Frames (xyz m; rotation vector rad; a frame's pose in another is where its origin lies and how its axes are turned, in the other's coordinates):
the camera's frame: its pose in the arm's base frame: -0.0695 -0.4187 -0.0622 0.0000 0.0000 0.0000
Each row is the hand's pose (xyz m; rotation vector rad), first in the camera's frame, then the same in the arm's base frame.
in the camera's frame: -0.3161 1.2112 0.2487 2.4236 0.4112 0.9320
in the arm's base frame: -0.3856 0.7925 0.1865 2.4236 0.4112 0.9320
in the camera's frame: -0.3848 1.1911 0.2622 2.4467 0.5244 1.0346
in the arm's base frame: -0.4543 0.7724 0.2000 2.4467 0.5244 1.0346
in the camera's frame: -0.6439 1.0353 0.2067 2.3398 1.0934 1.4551
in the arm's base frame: -0.7134 0.6166 0.1445 2.3398 1.0934 1.4551
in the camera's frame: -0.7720 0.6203 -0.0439 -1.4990 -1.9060 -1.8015
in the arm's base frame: -0.8415 0.2016 -0.1061 -1.4990 -1.9060 -1.8015
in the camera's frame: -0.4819 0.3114 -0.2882 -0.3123 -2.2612 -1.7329
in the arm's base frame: -0.5514 -0.1073 -0.3504 -0.3123 -2.2612 -1.7329
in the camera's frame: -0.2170 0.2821 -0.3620 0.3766 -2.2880 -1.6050
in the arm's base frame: -0.2865 -0.1366 -0.4242 0.3766 -2.2880 -1.6050
